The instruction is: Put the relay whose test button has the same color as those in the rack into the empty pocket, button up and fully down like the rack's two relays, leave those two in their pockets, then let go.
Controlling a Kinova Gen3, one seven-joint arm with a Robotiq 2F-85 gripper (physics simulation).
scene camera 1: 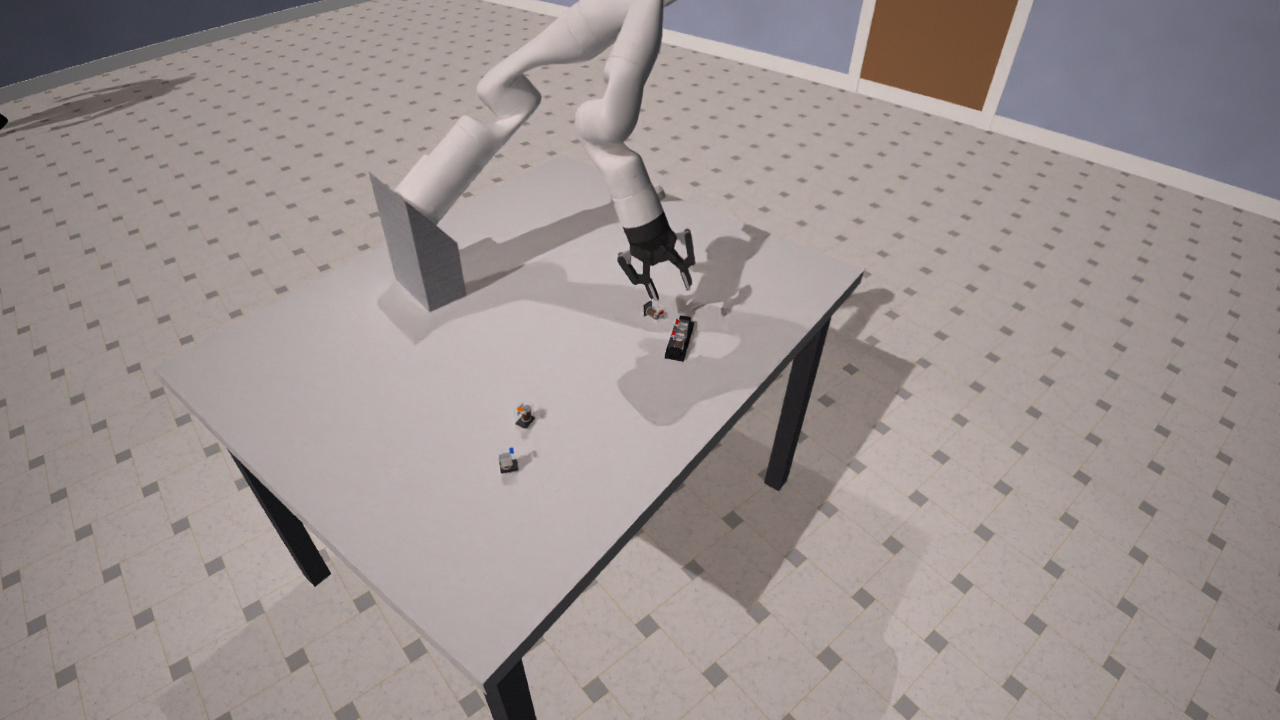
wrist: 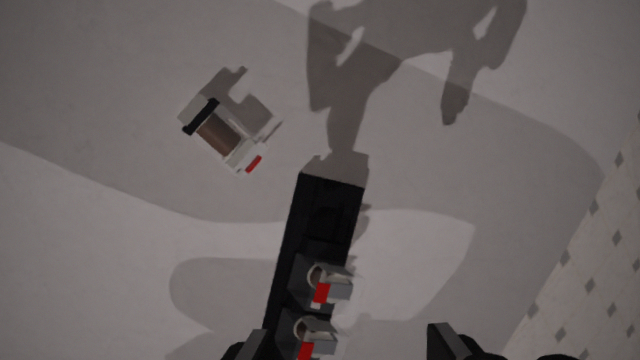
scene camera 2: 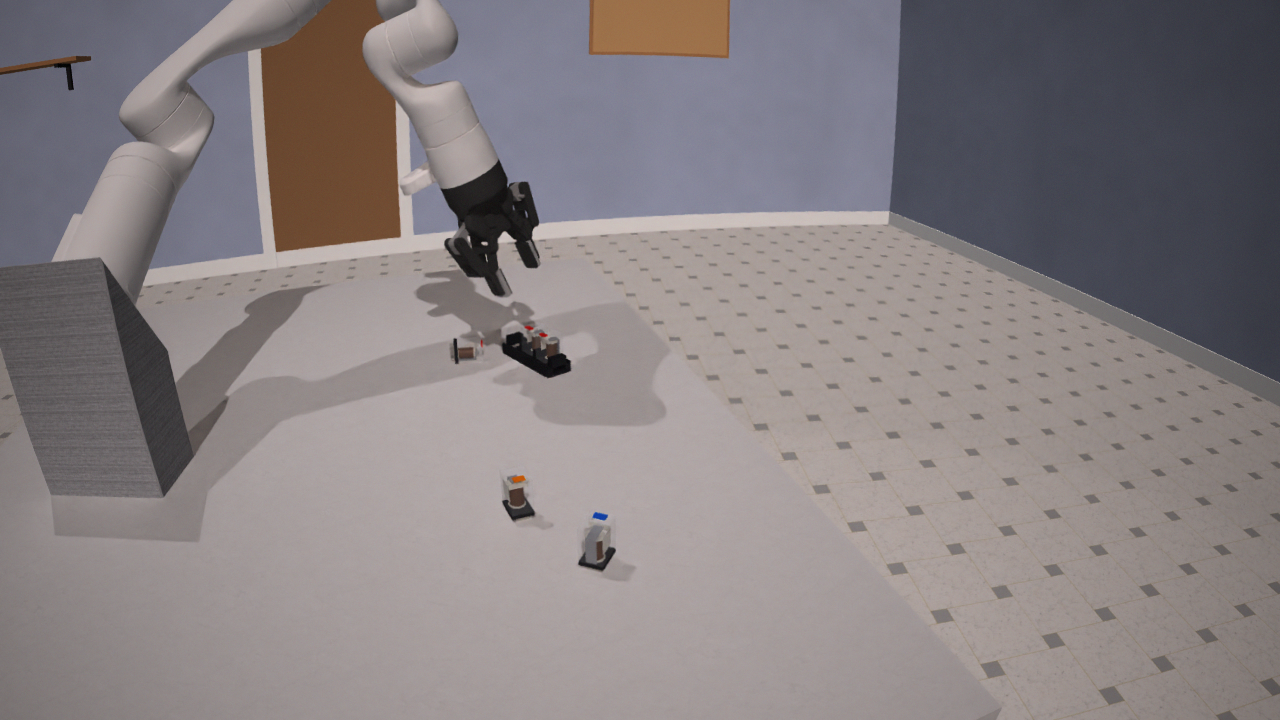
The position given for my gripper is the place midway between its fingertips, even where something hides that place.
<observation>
I see my gripper [scene camera 2: 519, 280] and a black rack [scene camera 2: 558, 364].
My gripper is seen too in scene camera 1 [scene camera 1: 672, 293].
</observation>
